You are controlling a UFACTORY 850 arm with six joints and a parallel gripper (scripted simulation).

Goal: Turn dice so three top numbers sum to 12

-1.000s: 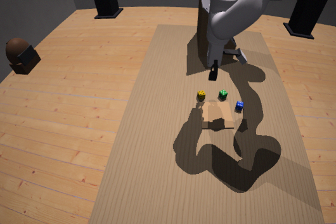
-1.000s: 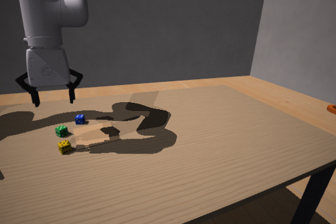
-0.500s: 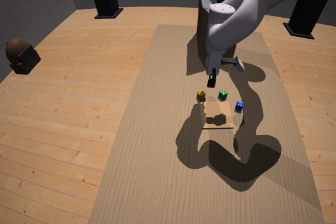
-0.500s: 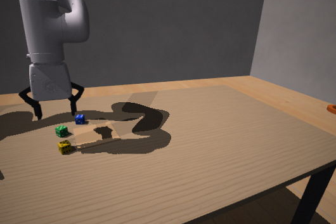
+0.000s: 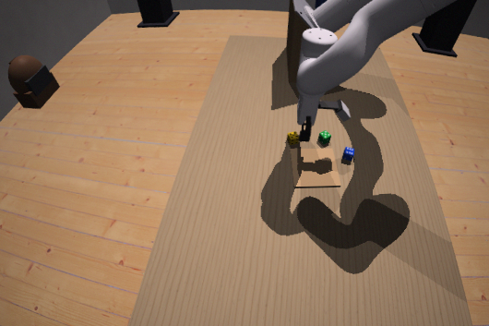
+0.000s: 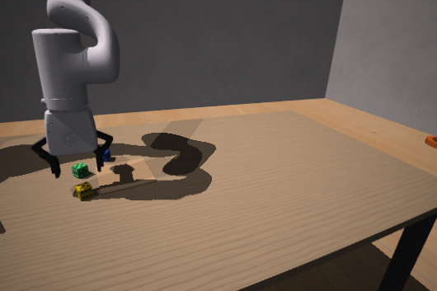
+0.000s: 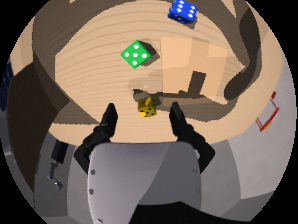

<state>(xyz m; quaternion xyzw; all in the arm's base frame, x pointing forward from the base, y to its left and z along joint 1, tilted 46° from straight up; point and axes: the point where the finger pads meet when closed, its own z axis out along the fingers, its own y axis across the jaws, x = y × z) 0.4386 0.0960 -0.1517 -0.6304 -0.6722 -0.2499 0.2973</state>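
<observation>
Right now the yellow die is 10 mm ahead of my hand, 30 mm to the right of it and 50 mm below it. Round my hand: tan mat (100 mm ahead, 40 mm to the left, 60 mm below); then blue die (50 mm ahead, 150 mm to the left, 50 mm below); then green die (10 mm behind, 70 mm to the left, 50 mm below).
</observation>
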